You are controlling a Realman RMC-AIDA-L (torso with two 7-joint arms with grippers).
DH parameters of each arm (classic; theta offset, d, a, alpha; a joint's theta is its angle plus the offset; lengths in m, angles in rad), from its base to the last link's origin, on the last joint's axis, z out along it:
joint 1: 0 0.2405 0 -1.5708
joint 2: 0 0 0 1.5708
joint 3: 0 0.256 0 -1.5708
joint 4: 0 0 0 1.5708
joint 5: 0 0.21 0 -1.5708
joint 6: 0 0 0 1.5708
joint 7: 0 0.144 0 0
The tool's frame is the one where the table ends.
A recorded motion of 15 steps. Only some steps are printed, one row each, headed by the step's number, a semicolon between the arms.
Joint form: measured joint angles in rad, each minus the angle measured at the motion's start. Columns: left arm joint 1, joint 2, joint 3, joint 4, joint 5, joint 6, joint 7; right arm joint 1, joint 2, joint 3, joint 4, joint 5, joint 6, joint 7.
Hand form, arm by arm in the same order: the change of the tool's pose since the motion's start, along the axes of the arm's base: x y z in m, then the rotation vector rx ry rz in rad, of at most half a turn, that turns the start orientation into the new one. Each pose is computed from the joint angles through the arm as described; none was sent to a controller.
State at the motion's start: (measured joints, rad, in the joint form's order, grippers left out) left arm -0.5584 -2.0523 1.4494 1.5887 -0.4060 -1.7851 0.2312; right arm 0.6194 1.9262 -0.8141 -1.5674 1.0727 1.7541 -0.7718
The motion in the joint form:
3: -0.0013 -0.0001 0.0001 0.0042 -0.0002 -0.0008 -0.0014; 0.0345 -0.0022 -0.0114 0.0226 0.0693 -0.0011 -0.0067
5: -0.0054 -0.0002 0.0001 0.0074 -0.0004 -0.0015 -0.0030; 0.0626 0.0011 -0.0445 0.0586 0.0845 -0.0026 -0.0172
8: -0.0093 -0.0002 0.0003 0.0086 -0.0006 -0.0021 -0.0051; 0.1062 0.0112 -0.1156 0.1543 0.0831 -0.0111 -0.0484
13: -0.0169 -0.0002 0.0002 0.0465 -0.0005 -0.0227 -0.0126; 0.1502 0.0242 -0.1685 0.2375 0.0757 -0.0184 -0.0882
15: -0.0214 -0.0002 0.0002 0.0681 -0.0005 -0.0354 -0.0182; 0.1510 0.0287 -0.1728 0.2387 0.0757 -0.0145 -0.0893
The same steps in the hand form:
3: 0.0013 0.0002 0.0003 0.0019 -0.0008 -0.0035; -0.0192 0.0024 -0.0039 -0.0351 0.0492 0.0728
5: 0.0032 0.0009 0.0006 0.0037 -0.0016 -0.0087; -0.0288 0.0057 -0.0153 -0.0845 0.0545 0.1046
8: 0.0048 0.0015 0.0007 0.0048 -0.0021 -0.0118; -0.0361 0.0122 -0.0429 -0.1871 0.0434 0.1272
13: 0.0135 0.0006 0.0046 0.0120 -0.0023 -0.0339; -0.0432 0.0165 -0.0668 -0.2678 0.0262 0.1571
15: 0.0184 -0.0001 0.0068 0.0163 -0.0023 -0.0451; -0.0438 0.0153 -0.0694 -0.2781 0.0258 0.1599

